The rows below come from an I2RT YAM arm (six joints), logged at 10 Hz.
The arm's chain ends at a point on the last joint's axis. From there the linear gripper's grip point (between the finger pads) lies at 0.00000 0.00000 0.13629 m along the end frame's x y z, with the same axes.
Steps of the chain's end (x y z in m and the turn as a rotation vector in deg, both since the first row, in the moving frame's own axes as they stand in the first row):
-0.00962, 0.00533, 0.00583, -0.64, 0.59, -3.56
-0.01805, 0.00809, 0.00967, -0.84, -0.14, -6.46
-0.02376, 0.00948, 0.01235, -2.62, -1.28, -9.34
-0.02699, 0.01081, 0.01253, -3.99, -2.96, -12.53
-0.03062, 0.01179, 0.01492, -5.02, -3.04, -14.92
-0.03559, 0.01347, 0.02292, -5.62, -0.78, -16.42
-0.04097, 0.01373, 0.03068, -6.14, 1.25, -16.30
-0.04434, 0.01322, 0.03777, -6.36, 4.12, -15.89
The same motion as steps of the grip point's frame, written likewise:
-0.00817, 0.00681, 0.00581, -0.64, 0.59, -3.56
-0.01827, 0.01010, 0.00965, -0.84, -0.14, -6.46
-0.02628, 0.01593, 0.01217, -2.62, -1.28, -9.34
-0.03293, 0.02098, 0.01202, -3.99, -2.96, -12.53
-0.03621, 0.02451, 0.01421, -5.02, -3.04, -14.92
-0.03552, 0.02690, 0.02226, -5.62, -0.78, -16.42
-0.03598, 0.02769, 0.02987, -6.14, 1.25, -16.30
-0.03261, 0.02676, 0.03659, -6.36, 4.12, -15.89

